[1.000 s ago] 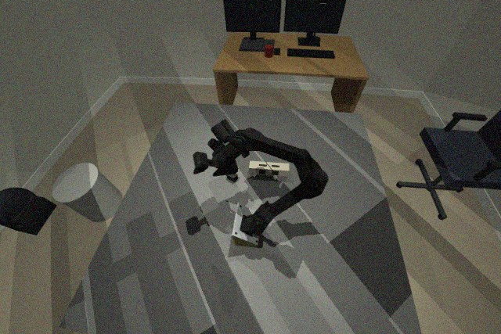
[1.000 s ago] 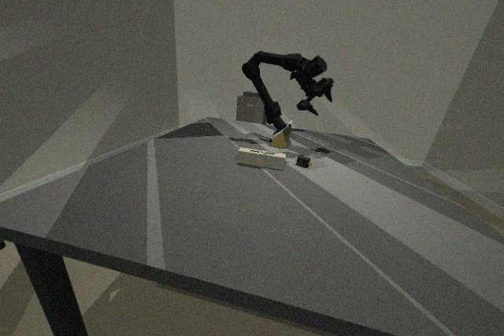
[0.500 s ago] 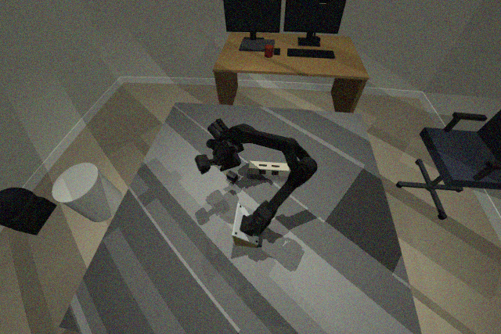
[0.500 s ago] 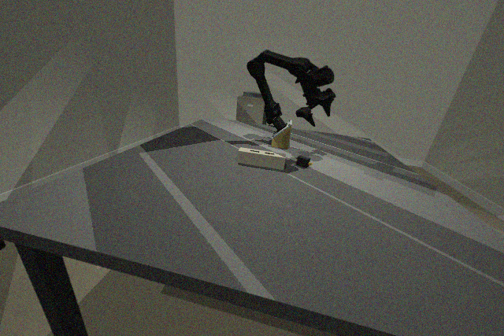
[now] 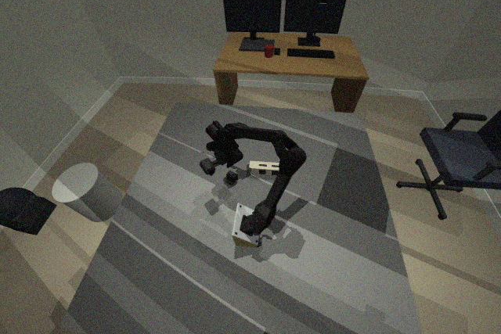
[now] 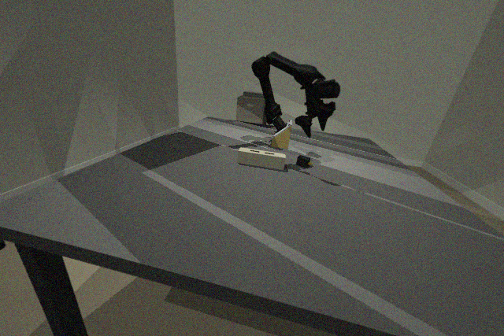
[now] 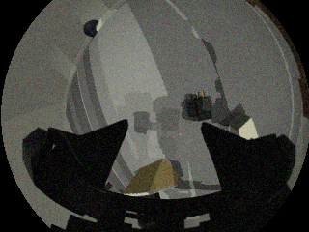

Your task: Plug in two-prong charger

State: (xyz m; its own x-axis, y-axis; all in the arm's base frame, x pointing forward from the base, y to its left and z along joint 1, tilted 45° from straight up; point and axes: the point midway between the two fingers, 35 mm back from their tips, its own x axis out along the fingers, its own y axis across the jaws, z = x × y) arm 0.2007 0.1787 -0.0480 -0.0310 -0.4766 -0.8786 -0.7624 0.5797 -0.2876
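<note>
Right now my gripper tip is 12 cm above the charger, 6 cm short of it and 2 cm to the left of it.
</note>
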